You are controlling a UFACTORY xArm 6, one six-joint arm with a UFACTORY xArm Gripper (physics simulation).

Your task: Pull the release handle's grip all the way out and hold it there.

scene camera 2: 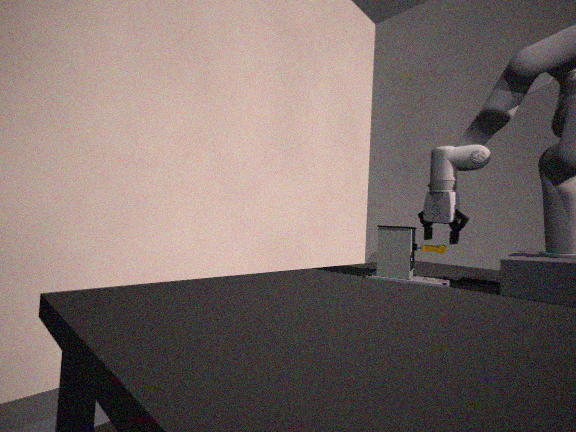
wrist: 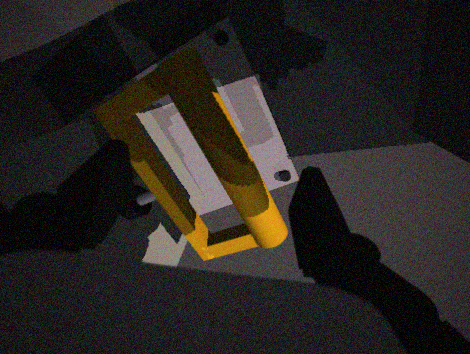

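The release handle's yellow grip [scene camera 2: 433, 248] [wrist: 270, 225] sticks out sideways from a pale grey upright housing [scene camera 2: 395, 252]. In the wrist view the grip is a rectangular loop with a thick round bar on one side. A short metal rod [wrist: 145, 199] shows beside the loop. My gripper [scene camera 2: 441, 237] [wrist: 214, 177] is open and empty, pointing down. Its fingertips are slightly above the grip in the scene view. In the wrist view the fingers stand on either side of the yellow loop, which is between them in the picture. Contact does not show.
The housing stands on a light base plate [scene camera 2: 435, 282] [wrist: 270, 159] near the far edge of the dark table [scene camera 2: 300, 340]. The arm's pedestal [scene camera 2: 535, 280] stands to the right. A pale wall [scene camera 2: 200, 150] rises behind the table's left part.
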